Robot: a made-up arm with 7 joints.
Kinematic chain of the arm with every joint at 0, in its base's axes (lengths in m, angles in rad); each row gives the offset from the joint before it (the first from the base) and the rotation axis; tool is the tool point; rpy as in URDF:
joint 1: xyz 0 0 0.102 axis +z
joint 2: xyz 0 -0.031 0.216 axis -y
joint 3: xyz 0 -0.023 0.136 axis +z
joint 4: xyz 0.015 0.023 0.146 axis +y
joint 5: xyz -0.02 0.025 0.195 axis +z
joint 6: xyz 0 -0.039 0.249 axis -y
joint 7: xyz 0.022 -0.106 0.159 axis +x
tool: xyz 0 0 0 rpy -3.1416 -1.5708 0
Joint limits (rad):
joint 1: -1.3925..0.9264
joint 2: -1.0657..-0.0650
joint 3: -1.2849..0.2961
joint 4: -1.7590..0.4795
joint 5: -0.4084..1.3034
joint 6: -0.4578..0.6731
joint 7: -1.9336..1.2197
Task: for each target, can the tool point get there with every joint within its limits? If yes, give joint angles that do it. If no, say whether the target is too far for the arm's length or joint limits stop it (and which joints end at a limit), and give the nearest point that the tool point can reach.
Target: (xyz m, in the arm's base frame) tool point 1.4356 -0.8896 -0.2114
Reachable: no: too far | nearest point 0.7313 -0.4532 0.3223 | short by 0.986 m
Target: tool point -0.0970 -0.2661 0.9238
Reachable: yes | joints 0.5894 -0.7746 0.0277 -1.5429 -0.0107 0.1639 -1.2309
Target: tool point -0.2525 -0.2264 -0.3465
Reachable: no: joint limits stop it (at a limit: joint 1, joint 2, joint 4, joint 5, joint 6) | nearest point -0.4125 -0.3001 0.3728 | short by 0.741 m
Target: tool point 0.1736 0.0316 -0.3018
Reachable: no: joint limits stop it (at a limit: joint 1, joint 2, joint 3, joint 4, joint 5, joint 6) | nearest point 0.3960 0.2720 0.3539 | short by 0.733 m
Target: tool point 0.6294 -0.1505 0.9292
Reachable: yes | joints -0.0898 -0.9770 -0.4100 -0.1547 -0.1385 0.1540 -0.3185
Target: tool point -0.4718 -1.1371 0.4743
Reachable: no: too far | nearest point -0.2636 -0.8222 0.5007 | short by 0.378 m
